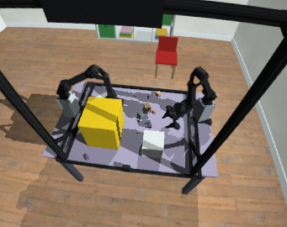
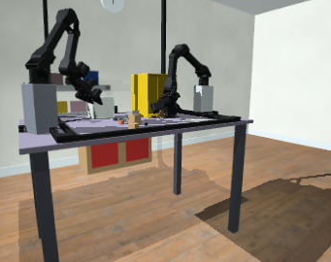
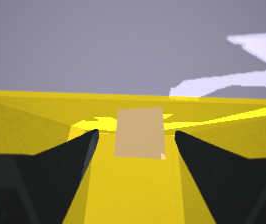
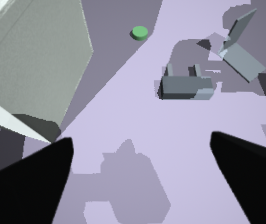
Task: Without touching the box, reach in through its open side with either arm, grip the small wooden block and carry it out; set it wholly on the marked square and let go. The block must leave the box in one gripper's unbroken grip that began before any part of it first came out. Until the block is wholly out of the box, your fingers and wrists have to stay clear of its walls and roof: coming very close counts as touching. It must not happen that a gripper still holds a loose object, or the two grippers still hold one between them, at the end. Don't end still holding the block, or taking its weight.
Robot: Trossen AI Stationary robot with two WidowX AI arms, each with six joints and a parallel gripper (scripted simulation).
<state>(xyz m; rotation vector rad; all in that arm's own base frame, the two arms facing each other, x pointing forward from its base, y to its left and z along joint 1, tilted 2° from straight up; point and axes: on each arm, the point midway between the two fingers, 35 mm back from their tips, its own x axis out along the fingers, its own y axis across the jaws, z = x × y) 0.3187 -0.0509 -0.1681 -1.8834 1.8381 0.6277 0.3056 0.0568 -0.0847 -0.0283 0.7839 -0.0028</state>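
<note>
Now: left hand 260 mm short of the marked square, 60 mm to the right of it and 40 mm above it. Round my left hand: grey part 310 mm to the right, 30 mm below.
</note>
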